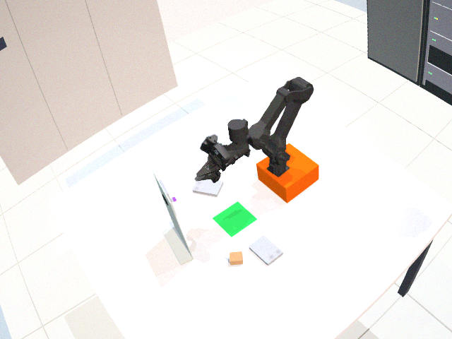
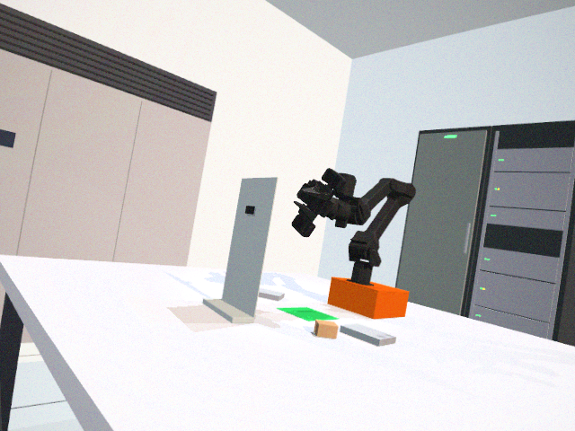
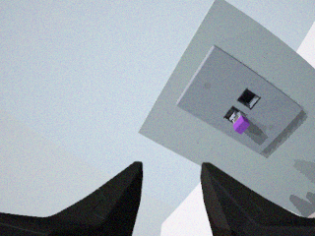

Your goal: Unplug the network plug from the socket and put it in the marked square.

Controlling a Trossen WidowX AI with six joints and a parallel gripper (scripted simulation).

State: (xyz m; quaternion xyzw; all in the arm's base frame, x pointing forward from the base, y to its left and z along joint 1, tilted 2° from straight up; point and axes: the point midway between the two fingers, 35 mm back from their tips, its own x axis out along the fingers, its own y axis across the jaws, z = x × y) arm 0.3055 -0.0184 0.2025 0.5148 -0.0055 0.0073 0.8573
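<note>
Now: gripper tip 90 mm short of the purple network plug, 50 mm above it and 40 mm to the left of it. From my gripper tip the other things lie so: grey upright panel: 150 mm below, 110 mm ahead, 50 mm to the right; then tan cube: 280 mm below, 160 mm to the left, 20 mm ahead; then green square: 290 mm below, 100 mm behind, 10 mm to the left.
</note>
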